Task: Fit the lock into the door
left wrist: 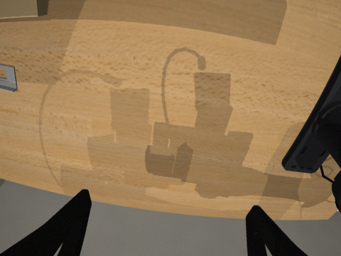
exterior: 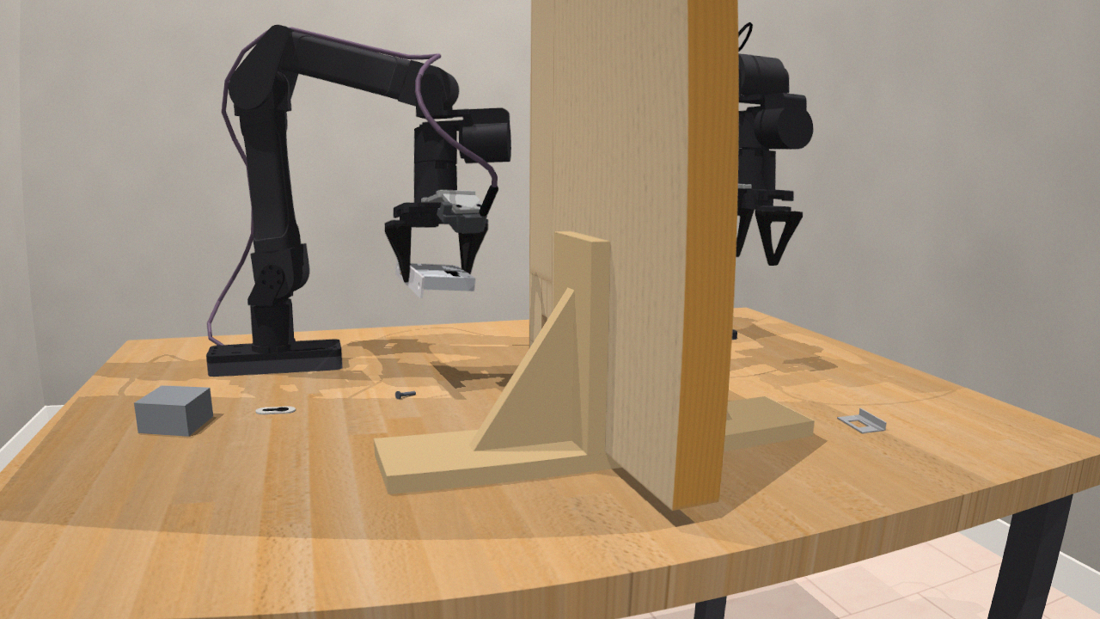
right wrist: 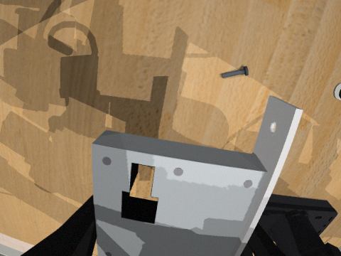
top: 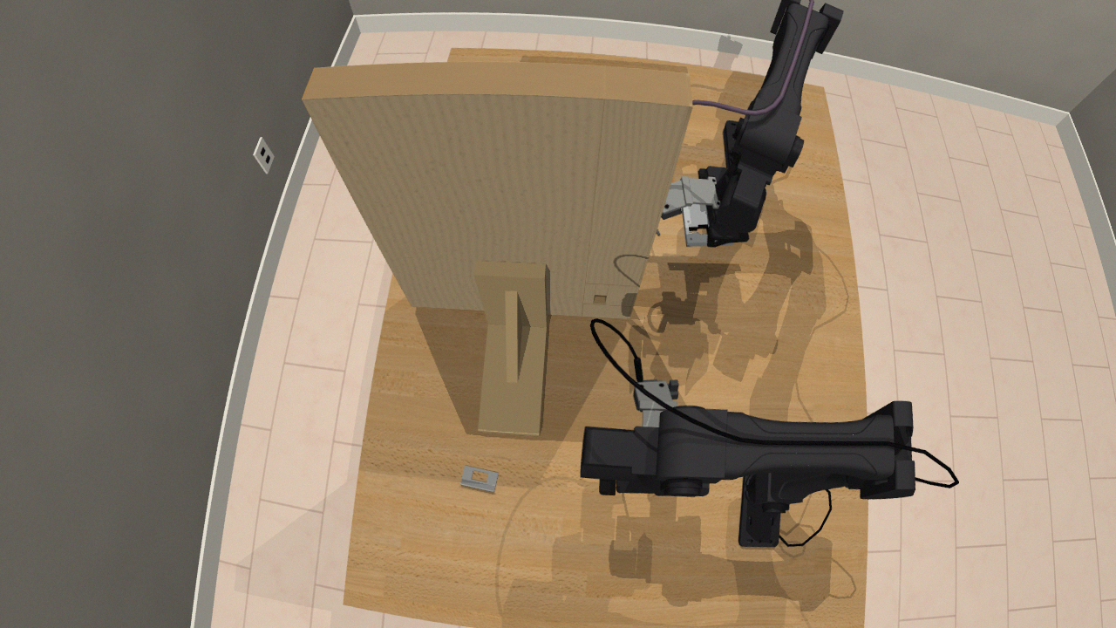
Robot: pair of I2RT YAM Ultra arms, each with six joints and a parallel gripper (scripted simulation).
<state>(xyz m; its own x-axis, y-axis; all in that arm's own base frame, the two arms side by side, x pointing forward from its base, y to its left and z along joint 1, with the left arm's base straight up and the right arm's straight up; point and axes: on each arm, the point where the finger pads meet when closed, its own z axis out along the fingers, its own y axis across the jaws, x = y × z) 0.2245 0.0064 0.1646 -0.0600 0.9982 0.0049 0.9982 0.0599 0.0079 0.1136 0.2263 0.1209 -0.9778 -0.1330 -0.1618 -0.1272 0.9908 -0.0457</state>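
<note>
Right now the bolt is 14 cm below my right hand, 7 cm ahead of it and 6 cm to the right of it. Also, from my right hand: grey block: 34 cm to the right, 12 cm below, 12 cm ahead; then keyhole cover: 22 cm to the right, 14 cm below, 9 cm ahead; then silver lock: right at my right hand.
</note>
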